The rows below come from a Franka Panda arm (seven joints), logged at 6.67 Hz.
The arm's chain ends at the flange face. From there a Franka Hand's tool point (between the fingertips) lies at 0.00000 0.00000 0.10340 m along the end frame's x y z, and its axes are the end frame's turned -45 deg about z.
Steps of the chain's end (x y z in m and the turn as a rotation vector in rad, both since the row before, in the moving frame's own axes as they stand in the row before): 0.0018, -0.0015, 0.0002, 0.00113, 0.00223, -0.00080; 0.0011, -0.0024, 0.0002, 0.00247, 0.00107, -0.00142; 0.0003, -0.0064, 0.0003, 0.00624, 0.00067, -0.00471; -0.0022, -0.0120, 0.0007, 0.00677, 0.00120, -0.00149; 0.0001, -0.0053, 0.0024, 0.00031, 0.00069, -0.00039
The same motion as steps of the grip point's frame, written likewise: 0.0026, 0.0003, 0.0002, -0.00078, 0.00238, -0.00080; 0.0027, -0.0010, 0.0002, 0.00099, 0.00250, -0.00142; 0.0052, -0.0047, 0.0003, 0.00394, 0.00489, -0.00471; 0.0075, -0.0104, 0.0007, 0.00394, 0.00564, -0.00149; 0.0039, -0.0036, 0.0024, -0.00027, 0.00071, -0.00039
